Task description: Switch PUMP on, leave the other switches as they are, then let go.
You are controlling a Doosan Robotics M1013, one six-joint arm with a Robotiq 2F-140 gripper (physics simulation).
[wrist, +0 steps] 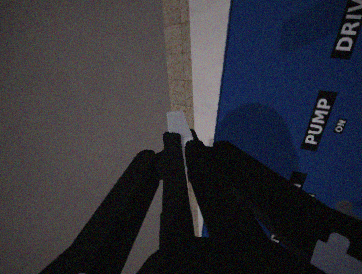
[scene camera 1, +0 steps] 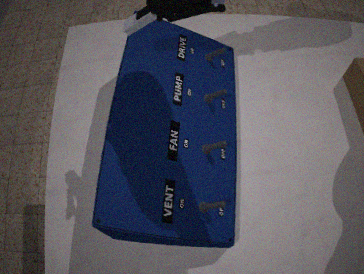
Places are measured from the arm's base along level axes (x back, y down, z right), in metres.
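Pixels of known places: gripper, fingertip midpoint: (wrist: 175, 123) (scene camera 1: 126, 28).
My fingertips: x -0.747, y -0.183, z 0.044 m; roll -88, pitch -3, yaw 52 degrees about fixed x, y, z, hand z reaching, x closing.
Note:
Ahead of a thing's pixels: the offset from my fingertips to its top centre. Level surfaces: height alone.
The blue switch panel (scene camera 1: 145, 55) (wrist: 255, 65) has four grey levers in the scene view. The PUMP lever {dx +0.173, dy +0.161, dz -0.028 m} (scene camera 1: 215, 98) leans to the right, towards its OFF mark. The DRIVE lever (scene camera 1: 216, 58), the FAN lever {dx +0.162, dy +0.161, dz -0.147 m} (scene camera 1: 215, 149) and the VENT lever {dx +0.151, dy +0.161, dz -0.267 m} (scene camera 1: 213, 207) lean the same way. The PUMP label {dx +0.091, dy +0.163, dz -0.020 m} (scene camera 1: 178, 89) (wrist: 318, 120) shows in both views. My gripper (scene camera 1: 140, 23) (wrist: 175, 123) is shut and empty, its pale fingertips together. It is at the panel's top left end in the scene view, away from the PUMP lever. In the wrist view the fingers hide part of the panel.
The panel rests on a pale table top {dy +0.291 m} (scene camera 1: 290, 115) (wrist: 207, 55), with a tiled floor (scene camera 1: 27, 100) (wrist: 178, 55) beyond its edge. A brown object (scene camera 1: 356, 90) shows at the right edge of the scene view. Shadows of the arm cross the panel and table.

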